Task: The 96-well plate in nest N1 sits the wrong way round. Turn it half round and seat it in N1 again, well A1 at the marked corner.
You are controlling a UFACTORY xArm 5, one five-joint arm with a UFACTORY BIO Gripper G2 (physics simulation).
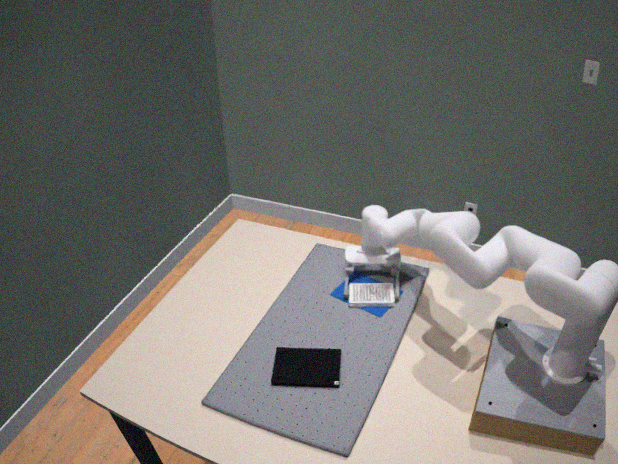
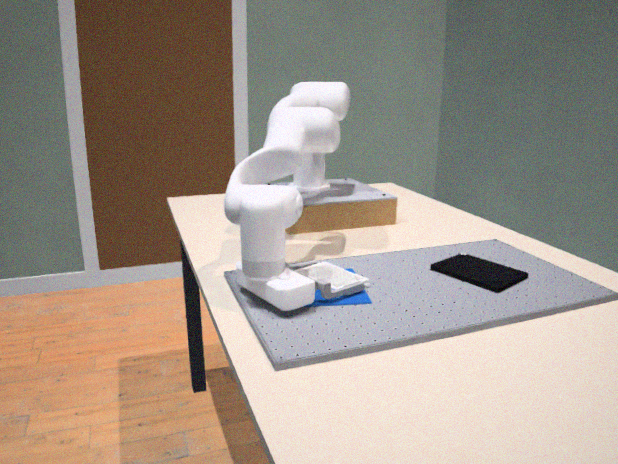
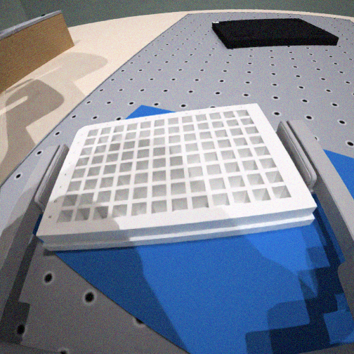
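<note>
The white 96-well plate (image 1: 371, 294) (image 2: 345, 281) (image 3: 187, 160) is level and low over a blue square (image 1: 382, 311) (image 2: 357, 301) (image 3: 185, 280), turned at an angle to it. Whether its underside touches the square cannot be told. My gripper (image 1: 372, 296) (image 2: 337, 280) (image 3: 175, 167) is shut on the plate, with one finger at each short end. The black nest (image 1: 306, 367) (image 2: 477, 272) (image 3: 275, 32), which seems to be N1, holds no plate. A small white mark (image 1: 336, 383) (image 3: 216, 22) sits at one of its corners. The well lettering is too small to read.
The grey perforated board (image 1: 280, 320) (image 2: 400, 320) (image 3: 165, 75) bears the blue square and the nest. The arm's base block (image 1: 535, 435) (image 2: 345, 215) (image 3: 40, 50) stands beside the board on the pale table (image 1: 190, 310) (image 2: 450, 390).
</note>
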